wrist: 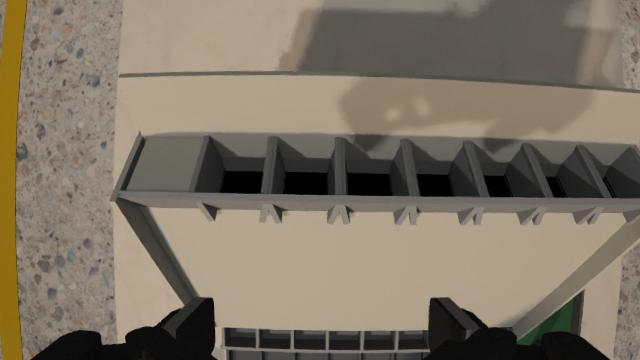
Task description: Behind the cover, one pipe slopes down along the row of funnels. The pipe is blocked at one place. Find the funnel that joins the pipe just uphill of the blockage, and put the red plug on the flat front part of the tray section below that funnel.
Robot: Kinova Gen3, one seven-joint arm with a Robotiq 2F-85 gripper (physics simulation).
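Frame: origin at the arm's base, x left, y ahead, z down, level; centimetres.
Seen in the pictures: gripper, fingertip midpoint: (321, 323).
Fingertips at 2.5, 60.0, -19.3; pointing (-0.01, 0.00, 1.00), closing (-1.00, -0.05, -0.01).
Offsets run from my fingertips to a thing's middle, as dx, dy, dz. "pt": to the spot under its first point. Level surfaces: height alone.
The row of funnels {pt -1.8, +6.2, +14.0} (340, 170) runs across the wrist view, seen from above. Several open bays with dark holes are split by grey dividers, and the leftmost bay has a flat grey surface. The beige cover {-6.2, -6.4, +27.4} (350, 270) spans the area below the row. The pipe behind it is hidden, and no blockage shows. The sectioned tray (300, 349) shows in part at the bottom edge, between the fingers in the image. My gripper (321, 323) is open and empty, its two black fingers wide apart in front of the cover's lower part. The red plug does not show in this view.
A slanted side wall (162, 250) edges the cover at the left, and another side wall (575, 282) at the right. Part of a green panel {dz +46.5} (556, 320) shows at the lower right. Speckled floor (65, 165) and a yellow stripe (11, 165) lie at the left.
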